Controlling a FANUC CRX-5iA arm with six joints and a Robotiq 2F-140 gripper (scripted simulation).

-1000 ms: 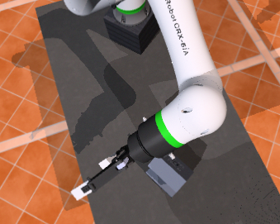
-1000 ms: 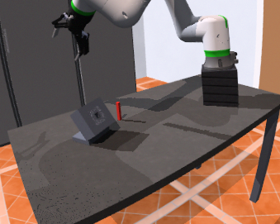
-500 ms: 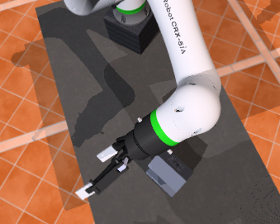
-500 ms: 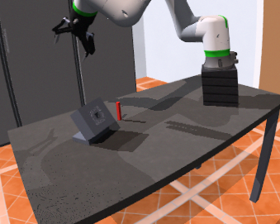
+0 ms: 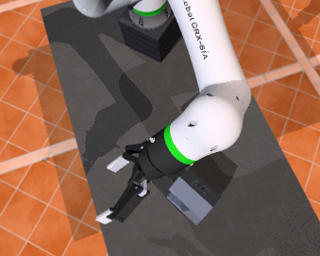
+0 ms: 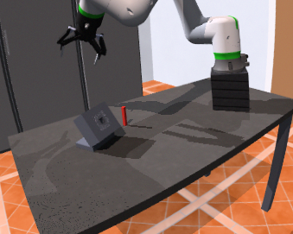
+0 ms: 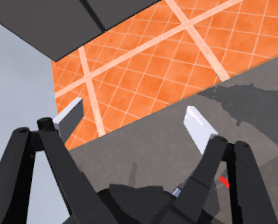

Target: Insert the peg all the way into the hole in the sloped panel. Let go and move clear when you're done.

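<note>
My hand is 24 cm above the red peg, 17 cm to the right of it and 10 cm past it.
</note>
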